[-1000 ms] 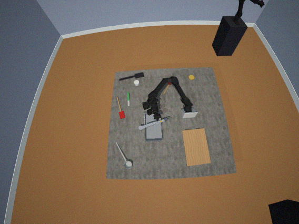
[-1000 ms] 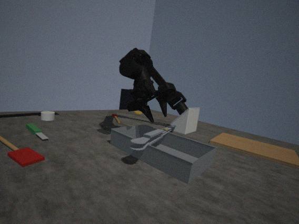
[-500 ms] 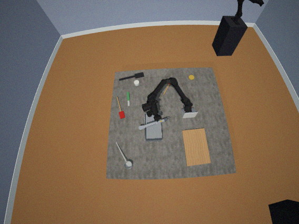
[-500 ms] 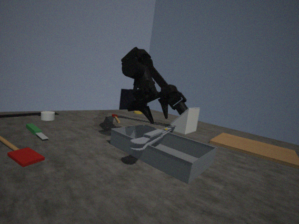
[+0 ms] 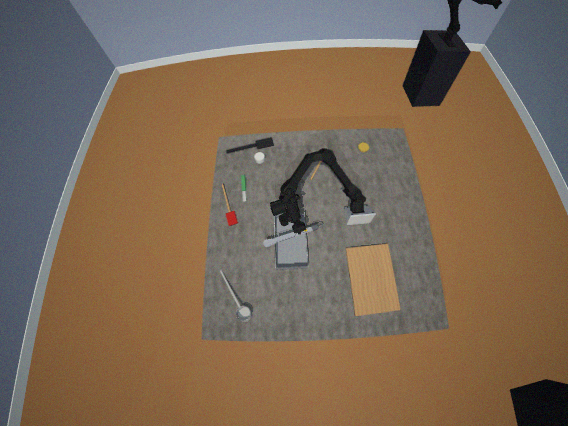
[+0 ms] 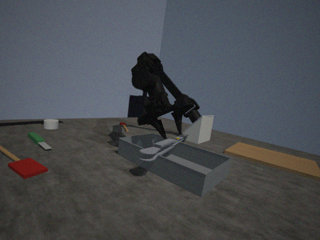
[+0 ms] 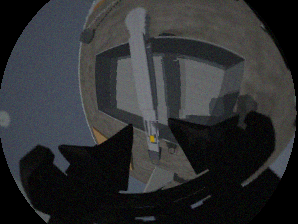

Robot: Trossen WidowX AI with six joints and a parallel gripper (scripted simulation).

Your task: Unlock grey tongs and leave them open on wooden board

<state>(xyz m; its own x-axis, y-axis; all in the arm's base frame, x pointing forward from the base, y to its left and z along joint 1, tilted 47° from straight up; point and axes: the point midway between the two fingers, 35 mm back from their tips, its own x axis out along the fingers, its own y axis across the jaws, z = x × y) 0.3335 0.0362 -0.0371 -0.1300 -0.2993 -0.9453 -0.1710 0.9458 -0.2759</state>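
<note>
Right now the grey roasting tin is 50 mm ahead of my gripper tip, 30 mm to the left of it and 50 mm below it. The rest, counted from my gripper tip: green-handled tool 300 mm ahead, 320 mm to the right, 70 mm below; wooden board 360 mm behind, 290 mm to the left, 70 mm below; red spatula 390 mm ahead, 210 mm to the right, 70 mm below.
</note>
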